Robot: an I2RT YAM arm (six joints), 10 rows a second.
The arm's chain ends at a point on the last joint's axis. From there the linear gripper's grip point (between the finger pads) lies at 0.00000 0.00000 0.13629 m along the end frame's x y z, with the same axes.
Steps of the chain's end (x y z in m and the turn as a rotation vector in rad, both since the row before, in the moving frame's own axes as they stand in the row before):
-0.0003 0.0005 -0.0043 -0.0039 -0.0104 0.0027
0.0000 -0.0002 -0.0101 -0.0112 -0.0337 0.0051
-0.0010 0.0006 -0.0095 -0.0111 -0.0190 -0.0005
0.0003 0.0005 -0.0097 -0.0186 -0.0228 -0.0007
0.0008 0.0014 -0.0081 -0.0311 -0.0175 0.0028
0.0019 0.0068 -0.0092 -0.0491 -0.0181 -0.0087
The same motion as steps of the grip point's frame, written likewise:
-0.0017 0.0010 -0.0043 -0.0039 -0.0104 0.0027
-0.0046 0.0013 -0.0102 -0.0112 -0.0337 0.0051
-0.0036 0.0021 -0.0095 -0.0111 -0.0190 -0.0005
-0.0028 0.0030 -0.0098 -0.0186 -0.0228 -0.0007
-0.0016 0.0056 -0.0082 -0.0311 -0.0175 0.0028
-0.0005 0.0135 -0.0094 -0.0491 -0.0181 -0.0087

